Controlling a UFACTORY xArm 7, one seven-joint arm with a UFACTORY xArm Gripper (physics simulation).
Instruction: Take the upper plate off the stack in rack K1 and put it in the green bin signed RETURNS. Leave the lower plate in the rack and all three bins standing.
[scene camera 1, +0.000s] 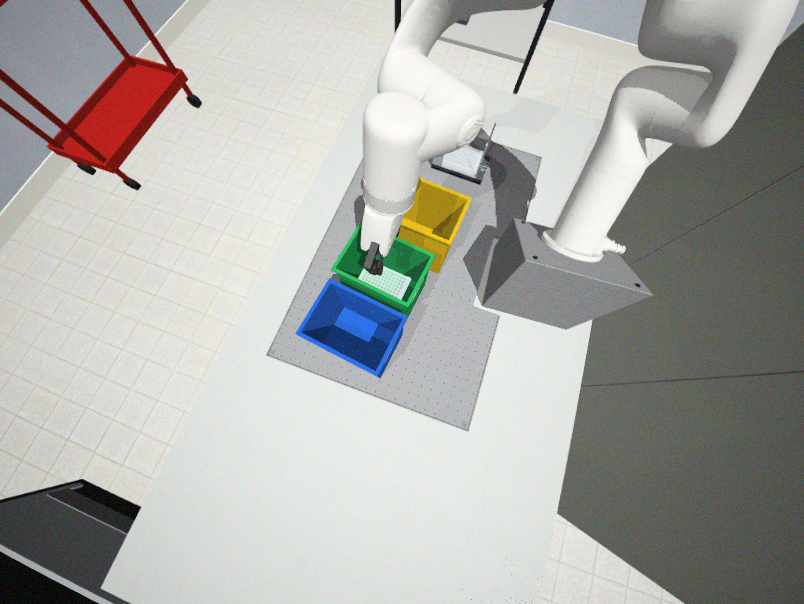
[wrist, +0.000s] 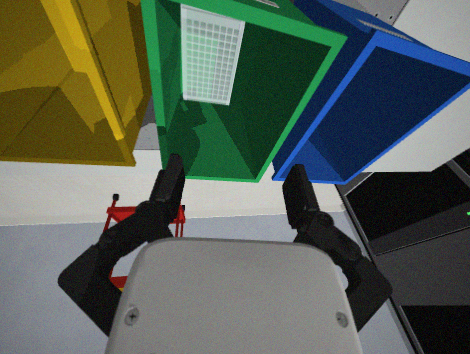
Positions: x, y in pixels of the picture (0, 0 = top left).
my gripper: scene camera 1; wrist
yellow bin: scene camera 1 431, 223; wrist 82, 82
green bin: scene camera 1; wrist
same spot on my gripper: (scene camera 1: 375, 267) = (wrist: 356, 252)
same spot on green bin: (wrist: 283, 58) = (scene camera 1: 390, 305)
